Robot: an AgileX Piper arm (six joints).
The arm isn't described. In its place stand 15 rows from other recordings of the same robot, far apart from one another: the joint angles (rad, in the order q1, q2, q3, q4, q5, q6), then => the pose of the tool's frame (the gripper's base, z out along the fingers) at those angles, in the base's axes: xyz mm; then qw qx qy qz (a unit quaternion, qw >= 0).
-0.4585 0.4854 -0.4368 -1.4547 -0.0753 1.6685 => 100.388 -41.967 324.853 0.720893 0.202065 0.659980 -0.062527
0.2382 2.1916 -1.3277 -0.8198 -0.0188 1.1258 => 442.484 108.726 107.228 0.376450 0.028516 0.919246 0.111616
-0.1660 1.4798 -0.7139 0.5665 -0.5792 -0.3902 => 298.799 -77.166 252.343 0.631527 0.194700 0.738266 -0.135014
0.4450 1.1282 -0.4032 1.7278 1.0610 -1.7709 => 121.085 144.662 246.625 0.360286 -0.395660 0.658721 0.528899
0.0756 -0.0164 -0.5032 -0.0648 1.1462 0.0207 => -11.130 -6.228 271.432 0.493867 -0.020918 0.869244 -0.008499
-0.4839 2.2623 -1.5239 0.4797 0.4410 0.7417 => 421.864 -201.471 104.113 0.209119 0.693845 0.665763 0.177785
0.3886 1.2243 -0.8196 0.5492 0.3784 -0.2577 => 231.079 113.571 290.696 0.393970 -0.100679 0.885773 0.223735
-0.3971 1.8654 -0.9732 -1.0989 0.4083 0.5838 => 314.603 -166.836 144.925 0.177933 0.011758 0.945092 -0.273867
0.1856 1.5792 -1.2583 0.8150 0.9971 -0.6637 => 310.059 114.810 305.953 0.237208 -0.230959 0.888652 0.317315
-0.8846 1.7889 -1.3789 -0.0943 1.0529 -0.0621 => 223.181 -284.267 242.721 0.066974 0.379783 0.918939 -0.082649
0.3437 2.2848 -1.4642 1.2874 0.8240 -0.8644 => 400.703 211.515 104.365 0.119256 -0.121203 0.888195 0.426846
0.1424 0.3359 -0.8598 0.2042 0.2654 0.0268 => 23.263 8.225 445.664 0.802916 0.001577 0.573007 0.164276
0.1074 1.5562 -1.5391 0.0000 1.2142 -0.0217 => 318.899 34.382 362.589 0.211541 -0.063043 0.975292 0.009070
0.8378 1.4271 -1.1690 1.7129 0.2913 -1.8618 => 205.015 266.377 375.865 0.577612 -0.433637 0.611039 0.323968
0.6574 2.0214 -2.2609 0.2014 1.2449 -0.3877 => 340.041 284.280 391.039 0.302506 -0.470397 0.816647 0.142493
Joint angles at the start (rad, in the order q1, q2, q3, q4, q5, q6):
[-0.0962, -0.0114, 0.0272, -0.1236, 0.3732, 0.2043]
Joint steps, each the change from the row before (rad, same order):
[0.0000, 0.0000, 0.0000, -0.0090, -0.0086, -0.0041]
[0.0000, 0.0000, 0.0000, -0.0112, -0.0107, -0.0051]
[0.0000, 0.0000, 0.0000, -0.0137, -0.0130, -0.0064]
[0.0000, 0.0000, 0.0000, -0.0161, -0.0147, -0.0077]
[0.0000, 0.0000, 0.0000, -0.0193, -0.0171, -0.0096]
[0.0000, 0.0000, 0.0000, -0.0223, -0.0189, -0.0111]
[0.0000, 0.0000, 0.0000, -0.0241, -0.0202, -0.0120]
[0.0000, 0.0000, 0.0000, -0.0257, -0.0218, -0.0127]
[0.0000, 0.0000, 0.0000, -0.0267, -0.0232, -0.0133]
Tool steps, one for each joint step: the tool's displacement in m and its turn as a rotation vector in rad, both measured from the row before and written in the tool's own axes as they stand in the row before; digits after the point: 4 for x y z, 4 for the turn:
[-0.0008, -0.0001, 0.0000, 0.0015, -0.0091, -0.0125]
[-0.0010, -0.0002, 0.0000, 0.0018, -0.0113, -0.0156]
[-0.0012, -0.0002, 0.0000, 0.0021, -0.0137, -0.0193]
[-0.0014, -0.0002, 0.0000, 0.0025, -0.0154, -0.0229]
[-0.0016, -0.0002, 0.0000, 0.0029, -0.0179, -0.0279]
[-0.0018, -0.0003, 0.0000, 0.0034, -0.0197, -0.0324]
[-0.0019, -0.0003, 0.0000, 0.0035, -0.0210, -0.0352]
[-0.0021, -0.0003, 0.0000, 0.0034, -0.0225, -0.0375]
[-0.0022, -0.0003, 0.0000, 0.0032, -0.0238, -0.0393]

